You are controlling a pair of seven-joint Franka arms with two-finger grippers.
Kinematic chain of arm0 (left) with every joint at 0, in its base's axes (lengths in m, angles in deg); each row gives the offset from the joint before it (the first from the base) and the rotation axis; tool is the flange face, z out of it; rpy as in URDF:
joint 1: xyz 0 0 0.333 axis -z
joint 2: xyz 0 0 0 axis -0.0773 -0.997 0
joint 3: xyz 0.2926 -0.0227 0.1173 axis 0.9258 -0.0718 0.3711
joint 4: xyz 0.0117 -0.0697 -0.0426 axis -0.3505 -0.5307 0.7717
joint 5: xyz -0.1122 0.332 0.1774 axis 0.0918 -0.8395 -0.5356
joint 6: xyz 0 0 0 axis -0.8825 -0.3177 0.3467
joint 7: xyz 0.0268 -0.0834 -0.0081 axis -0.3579 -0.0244 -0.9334
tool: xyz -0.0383 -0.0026 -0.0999 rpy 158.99 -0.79 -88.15
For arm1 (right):
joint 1: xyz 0 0 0.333 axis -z
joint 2: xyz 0 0 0 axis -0.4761 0.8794 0
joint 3: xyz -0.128 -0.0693 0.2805 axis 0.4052 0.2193 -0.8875
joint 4: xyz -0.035 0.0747 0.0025 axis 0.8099 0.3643 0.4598
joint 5: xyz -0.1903 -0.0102 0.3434 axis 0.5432 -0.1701 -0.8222
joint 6: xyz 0 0 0 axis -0.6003 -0.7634 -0.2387
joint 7: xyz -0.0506 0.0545 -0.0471 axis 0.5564 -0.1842 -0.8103
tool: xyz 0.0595 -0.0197 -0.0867 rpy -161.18 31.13 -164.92
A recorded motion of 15 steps. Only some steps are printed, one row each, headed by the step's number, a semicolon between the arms.
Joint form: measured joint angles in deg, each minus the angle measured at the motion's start. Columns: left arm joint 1, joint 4, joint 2, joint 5, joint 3, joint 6, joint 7; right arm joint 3, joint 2, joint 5, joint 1, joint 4, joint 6, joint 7.
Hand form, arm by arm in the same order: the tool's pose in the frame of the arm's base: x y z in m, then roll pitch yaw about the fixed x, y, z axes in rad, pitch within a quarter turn. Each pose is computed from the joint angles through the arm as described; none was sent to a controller.
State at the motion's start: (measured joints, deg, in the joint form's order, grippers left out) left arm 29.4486 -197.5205 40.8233 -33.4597 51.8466 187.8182 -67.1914; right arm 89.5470 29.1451 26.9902 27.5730 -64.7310 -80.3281 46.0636
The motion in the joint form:
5: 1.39 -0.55 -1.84 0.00 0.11 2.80 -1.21; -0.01 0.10 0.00 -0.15 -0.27 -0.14 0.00
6: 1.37 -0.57 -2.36 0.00 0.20 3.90 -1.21; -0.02 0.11 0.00 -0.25 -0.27 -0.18 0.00
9: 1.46 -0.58 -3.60 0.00 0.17 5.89 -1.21; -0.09 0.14 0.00 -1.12 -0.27 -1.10 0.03
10: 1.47 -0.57 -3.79 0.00 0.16 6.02 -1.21; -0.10 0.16 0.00 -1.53 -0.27 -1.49 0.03
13: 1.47 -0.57 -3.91 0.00 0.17 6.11 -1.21; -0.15 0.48 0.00 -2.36 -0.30 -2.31 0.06
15: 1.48 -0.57 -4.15 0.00 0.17 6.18 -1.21; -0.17 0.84 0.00 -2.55 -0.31 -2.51 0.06
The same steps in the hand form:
5: 0.4627 -0.3853 0.2052 -3.0719 0.2206 0.3233; 0.5419 -0.0166 0.5998 -3.0844 0.2007 0.0752
6: 0.4644 -0.3848 0.2008 -3.0788 0.2135 0.3260; 0.5421 -0.0156 0.5997 -3.0845 0.2001 0.0771
9: 0.4648 -0.3860 0.1901 -3.0882 0.2049 0.3264; 0.5444 -0.0068 0.6005 -3.0864 0.1848 0.0920
10: 0.4646 -0.3861 0.1883 -3.0875 0.2054 0.3265; 0.5453 -0.0028 0.6007 -3.0872 0.1783 0.0990
13: 0.4646 -0.3859 0.1871 -3.0870 0.2056 0.3269; 0.5485 0.0056 0.5984 -3.0885 0.1703 0.1131
15: 0.4641 -0.3857 0.1847 -3.0844 0.2073 0.3274; 0.5505 0.0077 0.5951 -3.0885 0.1732 0.1167

